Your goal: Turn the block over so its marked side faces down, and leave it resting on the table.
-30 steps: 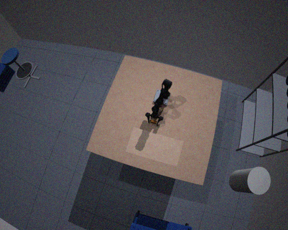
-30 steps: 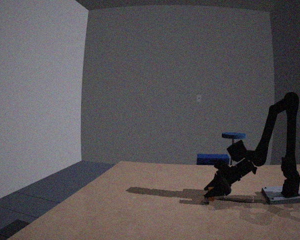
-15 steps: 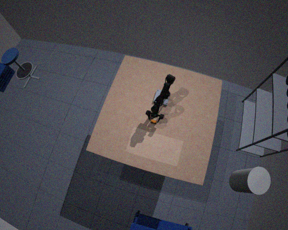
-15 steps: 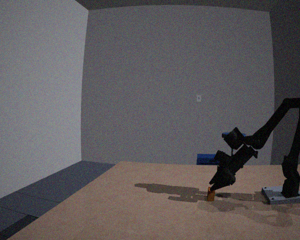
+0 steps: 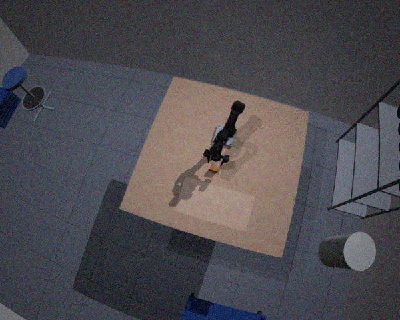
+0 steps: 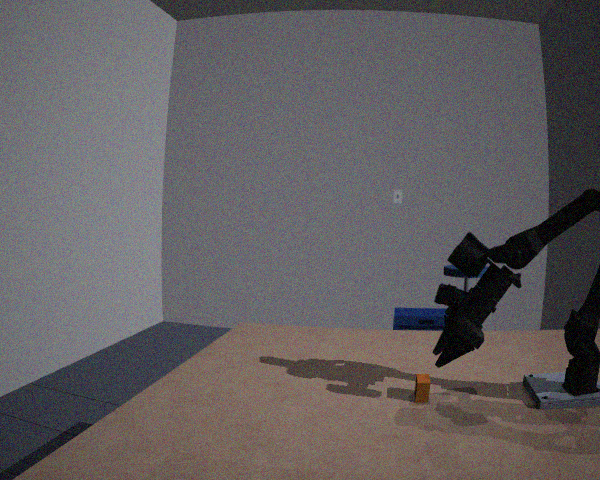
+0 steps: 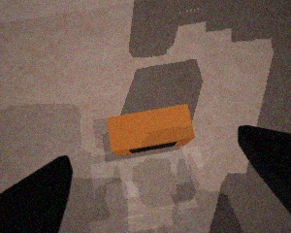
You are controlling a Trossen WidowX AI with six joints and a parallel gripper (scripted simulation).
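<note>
Now: gripper tip 60 mm above the block and 10 mm short of it.
</note>
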